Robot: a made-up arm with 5 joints.
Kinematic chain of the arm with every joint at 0, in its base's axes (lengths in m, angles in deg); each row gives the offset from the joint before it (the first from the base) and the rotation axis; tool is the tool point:
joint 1: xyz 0 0 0.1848 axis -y
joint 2: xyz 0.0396 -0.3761 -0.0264 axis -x
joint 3: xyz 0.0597 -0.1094 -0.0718 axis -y
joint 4: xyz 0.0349 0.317 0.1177 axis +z
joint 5: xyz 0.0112 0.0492 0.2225 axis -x
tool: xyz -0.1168 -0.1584 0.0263
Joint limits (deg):
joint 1: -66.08..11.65
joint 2: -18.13..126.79
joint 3: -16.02..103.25
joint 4: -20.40..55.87
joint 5: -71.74..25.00
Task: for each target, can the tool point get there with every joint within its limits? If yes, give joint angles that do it. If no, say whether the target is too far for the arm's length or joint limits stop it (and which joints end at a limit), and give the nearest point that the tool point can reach.
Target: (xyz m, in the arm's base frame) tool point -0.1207 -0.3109 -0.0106
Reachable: yes | joints -20.36 100.07 20.01 -11.18 -63.70
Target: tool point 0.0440 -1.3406 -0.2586
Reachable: no: too far | nearest point -0.0466 -0.6423 0.0308 | short by 0.761 m
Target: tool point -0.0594 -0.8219 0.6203
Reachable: no: joint limits stop it (at a limit: joint 1, joint 2, joint 3, joint 4, joint 5) | nearest point -0.1241 -0.6849 0.4567 | short by 0.223 m
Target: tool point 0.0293 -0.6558 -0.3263
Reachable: no: joint limits stop it (at a limit: joint 1, joint 3, joint 4, joint 5) | nearest point -0.0192 -0.5221 -0.1019 | short by 0.266 m
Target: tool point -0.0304 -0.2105 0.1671
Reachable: yes | joints -30.44 53.41 21.64 23.97 -52.30
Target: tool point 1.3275 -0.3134 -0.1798
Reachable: no: too far | nearest point 0.3917 -0.3565 0.0772 | short by 0.971 m
